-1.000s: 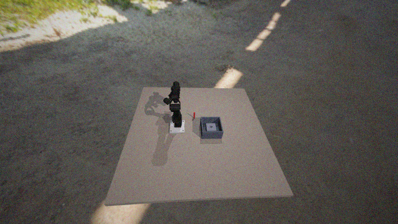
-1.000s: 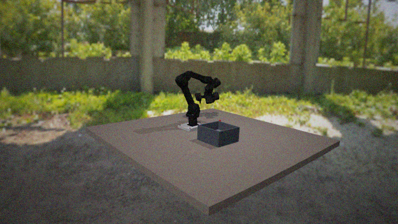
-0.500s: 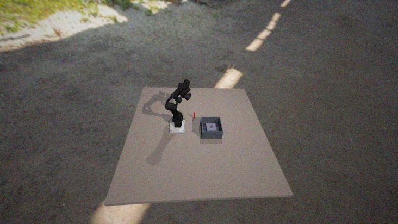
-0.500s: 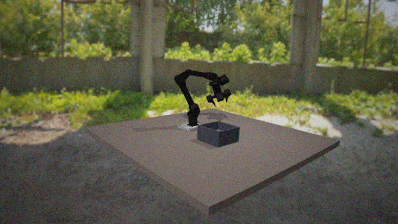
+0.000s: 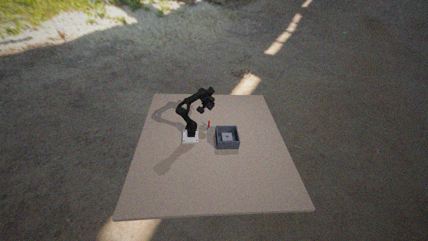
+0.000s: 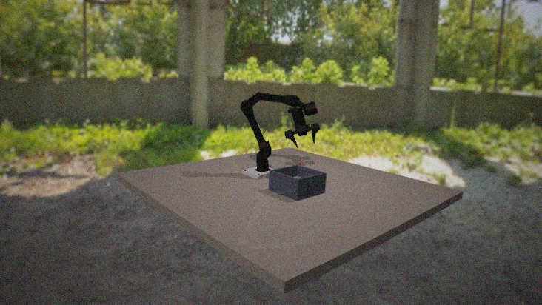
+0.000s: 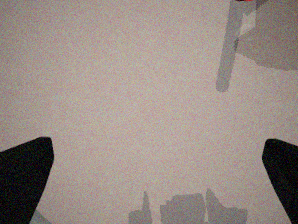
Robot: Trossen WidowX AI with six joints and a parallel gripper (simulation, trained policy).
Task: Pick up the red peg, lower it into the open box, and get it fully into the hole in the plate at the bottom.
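Right now my gripper tip is 130 mm above the red peg, 70 mm to the left of it and 30 mm short of it. Also, from my gripper tip: grey box (230 mm to the right, 190 mm ahead, 140 mm below); plate (230 mm to the right, 190 mm ahead, 120 mm below).
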